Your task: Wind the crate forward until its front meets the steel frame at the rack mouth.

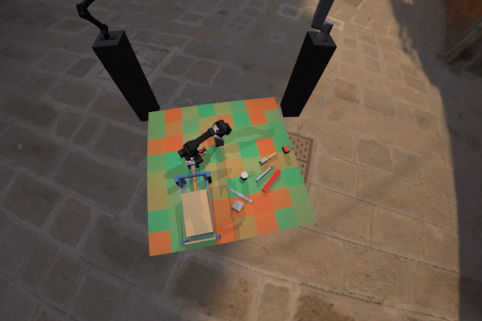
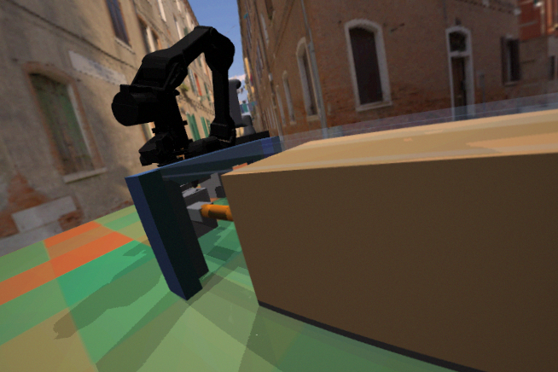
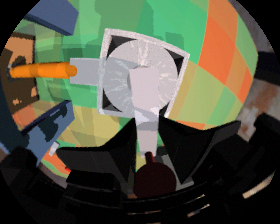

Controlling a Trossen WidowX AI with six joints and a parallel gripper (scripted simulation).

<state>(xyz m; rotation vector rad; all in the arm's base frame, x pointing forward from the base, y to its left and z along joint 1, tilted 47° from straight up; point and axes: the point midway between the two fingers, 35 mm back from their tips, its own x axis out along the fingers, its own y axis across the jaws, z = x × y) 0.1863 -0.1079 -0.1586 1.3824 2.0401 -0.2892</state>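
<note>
Right now the grey winch handle is 10 mm behind my gripper tip, 20 mm to the left of it and 20 mm above it. The rest, counted from my gripper tip: red knob: 20 mm behind, 50 mm to the left, 50 mm above; grey winch: 10 mm ahead, 50 mm to the right, 60 mm below; round puck: 170 mm ahead, 370 mm to the left, 60 mm below.
</note>
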